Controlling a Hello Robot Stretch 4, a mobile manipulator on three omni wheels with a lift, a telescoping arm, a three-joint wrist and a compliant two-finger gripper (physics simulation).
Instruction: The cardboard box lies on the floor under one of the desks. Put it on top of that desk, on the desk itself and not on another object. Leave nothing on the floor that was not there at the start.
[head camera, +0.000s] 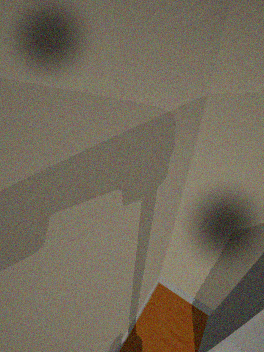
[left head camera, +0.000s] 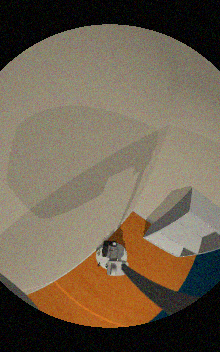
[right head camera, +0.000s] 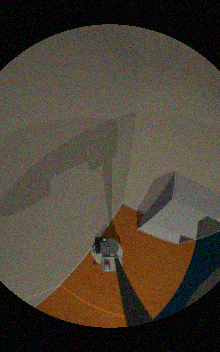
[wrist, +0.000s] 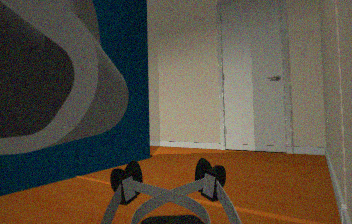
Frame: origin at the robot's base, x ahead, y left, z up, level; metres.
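Seen in the pictures: gripper, fingertip midpoint: (left head camera: 101, 267) (right head camera: 97, 264) (wrist: 168, 172).
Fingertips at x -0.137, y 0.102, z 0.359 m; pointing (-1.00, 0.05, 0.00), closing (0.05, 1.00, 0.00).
Observation:
A point is followed by its place in that frame.
My gripper (wrist: 168, 172) {x -0.137, y 0.102, z 0.359 m} is open in the wrist view. Its two dark fingertips stand wide apart, with orange floor showing between and beyond them, and no object is between them. The cardboard box does not show in the head views or in the wrist view. No desk shows in these views either.
A pale wall (head camera: 90, 150) {x 0.326, y 0.038, z 1.410 m} (left head camera: 75, 165) {x 0.202, y 0.134, z 1.434 m} is close in front. A grey-white shelf unit (head camera: 240, 295) (left head camera: 170, 235) {x 0.199, y -0.670, z 0.488 m} (right head camera: 172, 222) {x 0.177, y -0.819, z 0.488 m} stands at the right. A tall blue panel (left head camera: 205, 275) (right head camera: 207, 245) (wrist: 135, 75) stands beyond. A closed door (wrist: 240, 90) {x -2.732, y 1.230, z 0.779 m} is in the far wall.

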